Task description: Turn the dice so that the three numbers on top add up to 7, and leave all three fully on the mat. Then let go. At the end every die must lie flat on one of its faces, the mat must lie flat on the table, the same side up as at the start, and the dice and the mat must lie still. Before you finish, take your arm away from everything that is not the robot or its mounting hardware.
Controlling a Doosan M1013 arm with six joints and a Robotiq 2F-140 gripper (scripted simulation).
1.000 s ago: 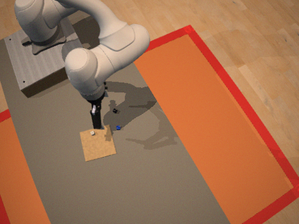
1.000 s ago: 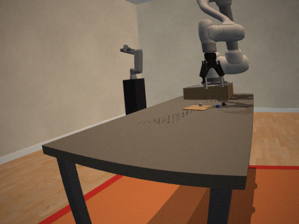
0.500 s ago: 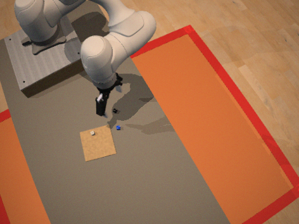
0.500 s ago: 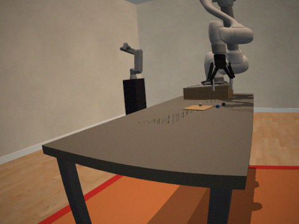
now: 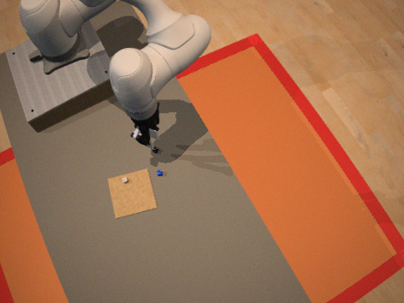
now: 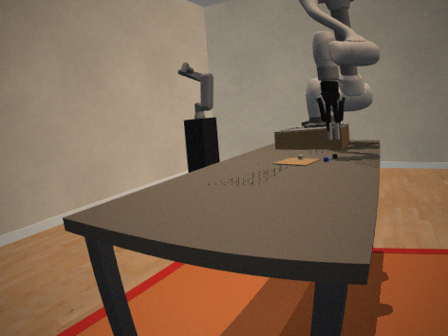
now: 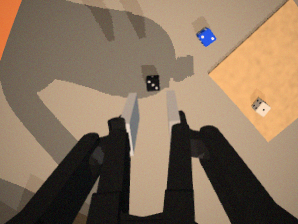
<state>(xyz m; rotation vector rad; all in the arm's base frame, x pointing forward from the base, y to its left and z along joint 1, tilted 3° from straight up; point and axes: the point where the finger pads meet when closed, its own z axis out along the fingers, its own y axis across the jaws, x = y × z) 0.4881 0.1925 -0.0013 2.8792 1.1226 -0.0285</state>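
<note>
Now: the black die 100 mm below my hand. The rest, counted from my hand: tan mat (110 mm ahead, 120 mm to the right, 110 mm below); then white die (70 mm ahead, 130 mm to the right, 100 mm below); then blue die (80 mm ahead, 10 mm to the right, 100 mm below).
</note>
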